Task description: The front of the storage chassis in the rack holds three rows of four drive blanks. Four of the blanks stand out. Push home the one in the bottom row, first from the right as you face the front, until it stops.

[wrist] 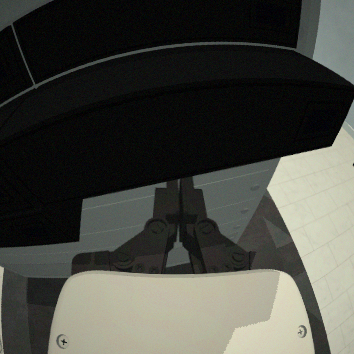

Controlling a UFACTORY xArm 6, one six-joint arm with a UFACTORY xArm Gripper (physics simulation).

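Observation:
A black drive blank (175, 120) stands out at the right end of the row below the top visible row. Its top face and front show, and it fills the upper middle of the wrist view. Another black blank (45, 225) stands out lower at the left, apparently in the bottom row. The bottom-row blank first from the right does not show; the overhanging blank above hides its place. My gripper (177, 185) is shut and empty. Its fingertips are at the lower edge of the overhanging blank, and their very ends seem hidden beneath it. Contact cannot be seen.
Top-row blanks (165, 35) sit further back, with a thin light seam below them. Grey panels (115, 217) of the rack front lie below the blanks and behind my fingers. Pale tiled floor (315, 200) shows past the rack's right edge, and a bluish wall (337, 40) at upper right.

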